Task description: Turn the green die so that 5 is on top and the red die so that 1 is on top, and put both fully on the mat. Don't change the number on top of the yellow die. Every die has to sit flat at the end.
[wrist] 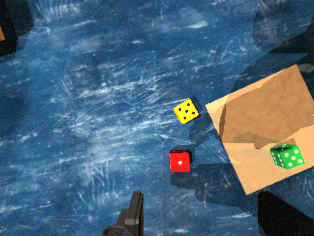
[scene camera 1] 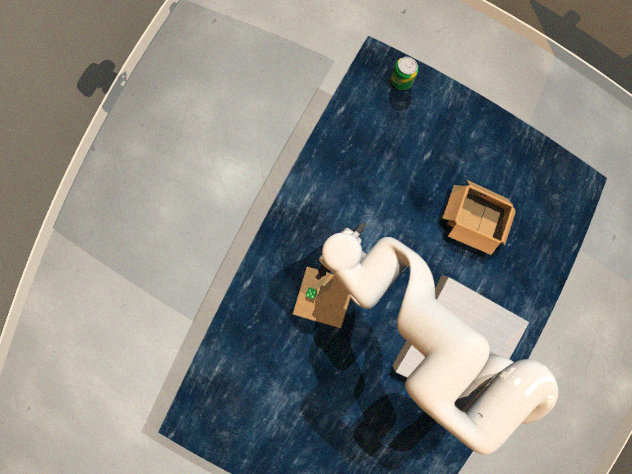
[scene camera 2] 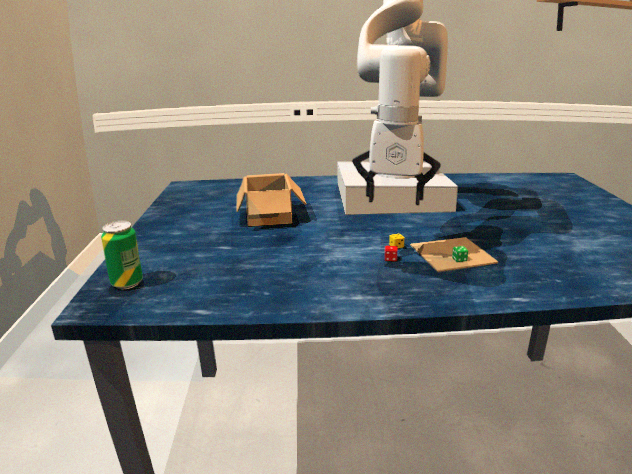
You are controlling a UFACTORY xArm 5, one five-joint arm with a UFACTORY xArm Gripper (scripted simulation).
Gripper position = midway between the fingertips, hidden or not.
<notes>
In view: the gripper (scene camera 2: 394, 201), a cardboard box (scene camera 1: 482, 210) and a mat (scene camera 1: 329, 306).
The cardboard box is seen too in scene camera 2 (scene camera 2: 279, 203). The mat is seen too in scene camera 2 (scene camera 2: 438, 254). The gripper is seen too in the wrist view (wrist: 200, 211).
</notes>
